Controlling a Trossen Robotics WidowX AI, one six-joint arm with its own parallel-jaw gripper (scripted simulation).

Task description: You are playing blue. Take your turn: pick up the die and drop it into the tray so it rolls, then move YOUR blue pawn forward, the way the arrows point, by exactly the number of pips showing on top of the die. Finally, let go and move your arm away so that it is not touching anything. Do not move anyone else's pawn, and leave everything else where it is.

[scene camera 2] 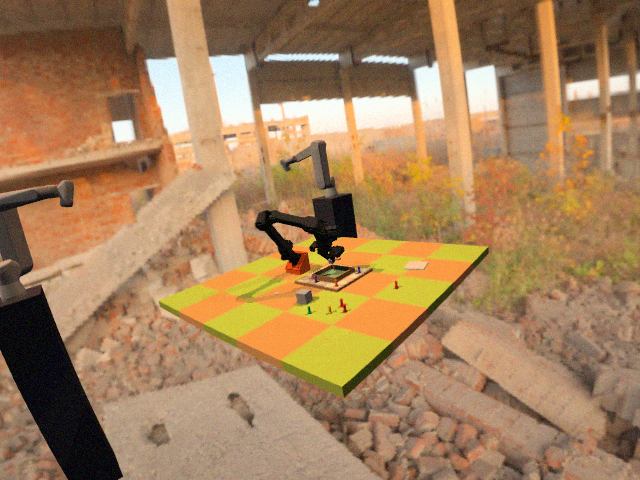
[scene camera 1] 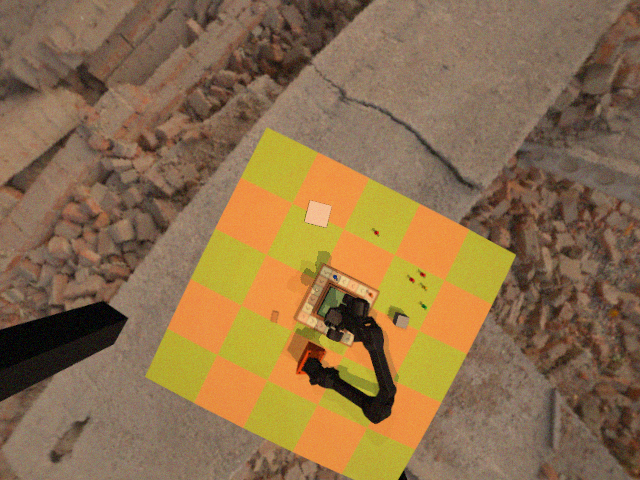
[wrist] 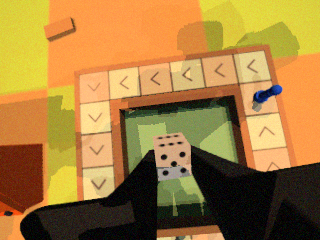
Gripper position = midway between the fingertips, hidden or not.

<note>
My gripper (scene camera 1: pixel 333 311) holds a die (wrist: pixel 172 151). I also see a green sunken tray (wrist: pixel 207 125).
My gripper also shows in the wrist view (wrist: pixel 170 152).
</note>
